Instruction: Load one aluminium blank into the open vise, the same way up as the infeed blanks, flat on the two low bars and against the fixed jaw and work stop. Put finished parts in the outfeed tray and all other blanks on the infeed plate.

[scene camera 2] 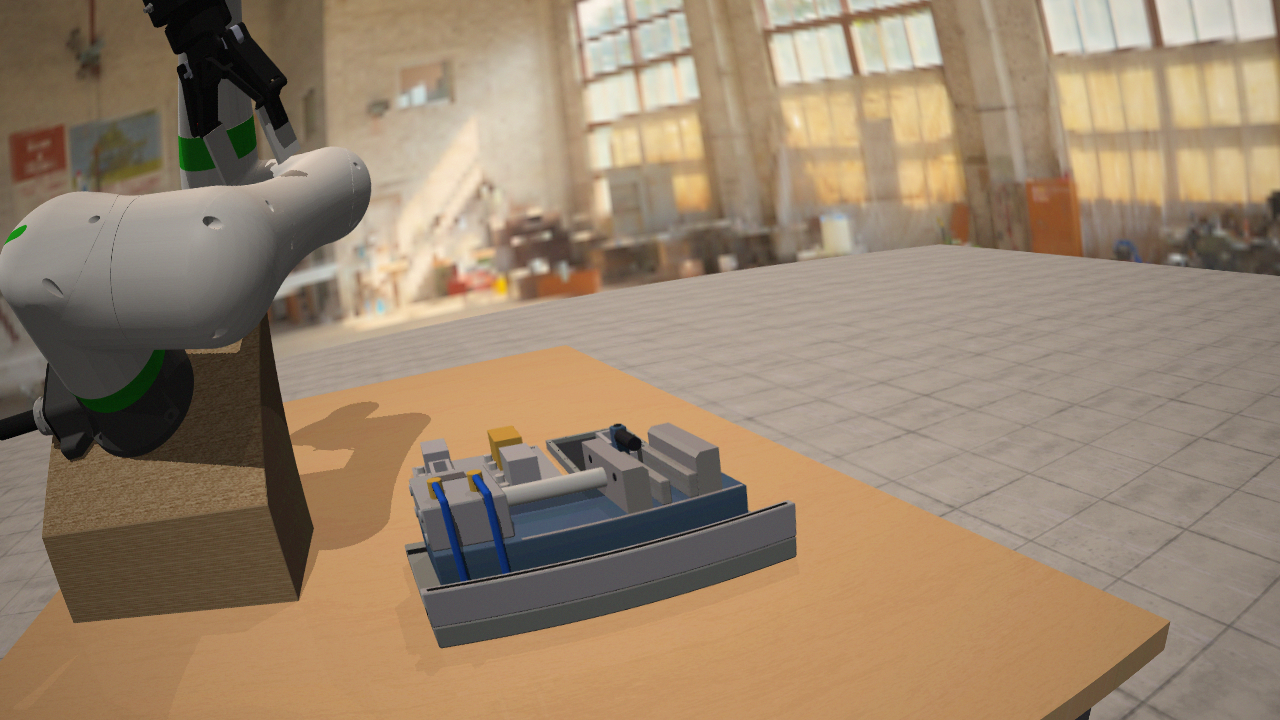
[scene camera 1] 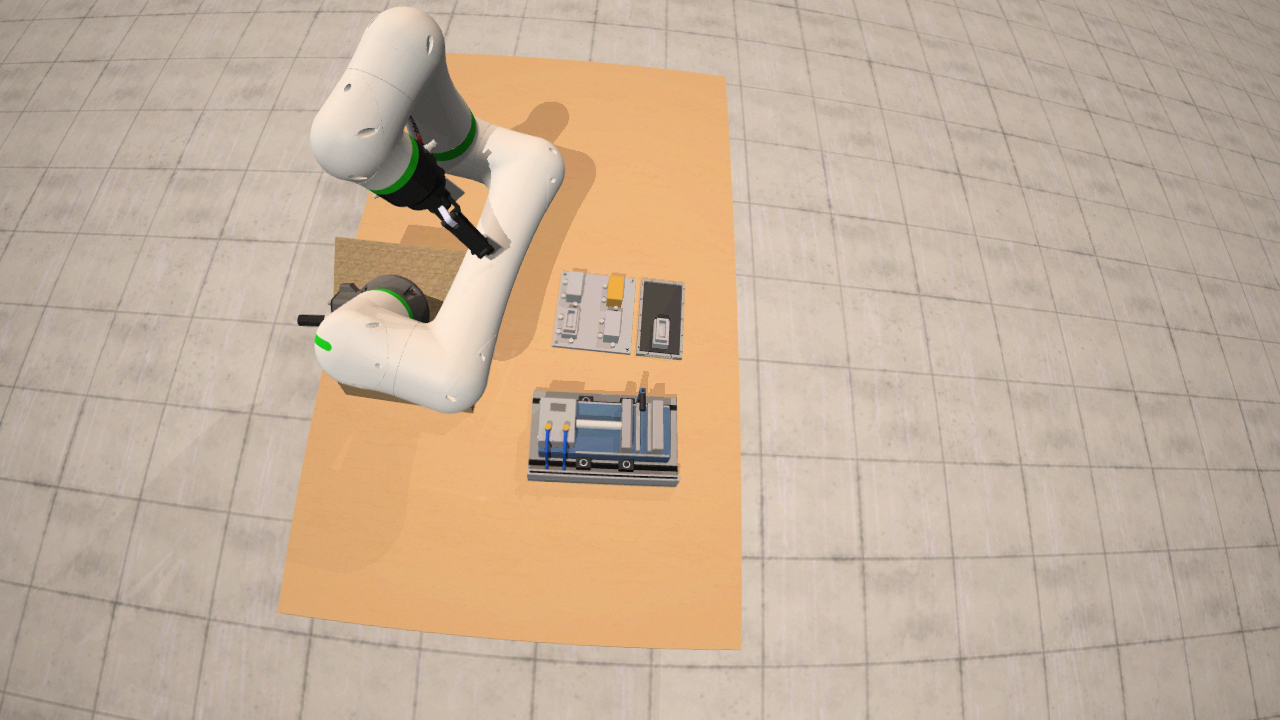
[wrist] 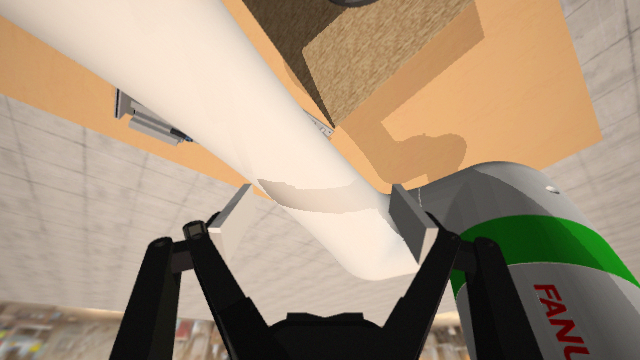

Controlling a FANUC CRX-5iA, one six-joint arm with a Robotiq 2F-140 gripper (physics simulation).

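Observation:
My gripper [scene camera 1: 486, 253] [scene camera 2: 253, 154] [wrist: 322, 198] is open and empty, high above the arm's own white link. The infeed plate [scene camera 1: 590, 336] holds a grey block [scene camera 1: 573, 285] at back left, a yellow block [scene camera 1: 615, 290] at back right, a pocketed grey part [scene camera 1: 570, 321] at front left and a plain grey block [scene camera 1: 611, 328] [scene camera 2: 518, 463] at front right. The outfeed tray [scene camera 1: 660, 300] holds a pocketed grey part [scene camera 1: 661, 332]. The vise [scene camera 1: 597, 441] [scene camera 2: 572, 519] is open, with no blank visible between its moving jaw [scene camera 1: 627, 424] and fixed jaw [scene camera 1: 656, 425] [scene camera 2: 684, 458]. The work stop [scene camera 1: 641, 399] [scene camera 2: 626, 438] stands at its back side.
The robot's wooden pedestal [scene camera 1: 393, 257] [scene camera 2: 179, 537] stands left of the plate and vise. The arm's white link [scene camera 1: 501, 250] [wrist: 300, 165] passes below the gripper and hides much of the table [scene camera 1: 537, 555] in the wrist view. Blue hoses [scene camera 2: 452, 528] run down the vise's near left side.

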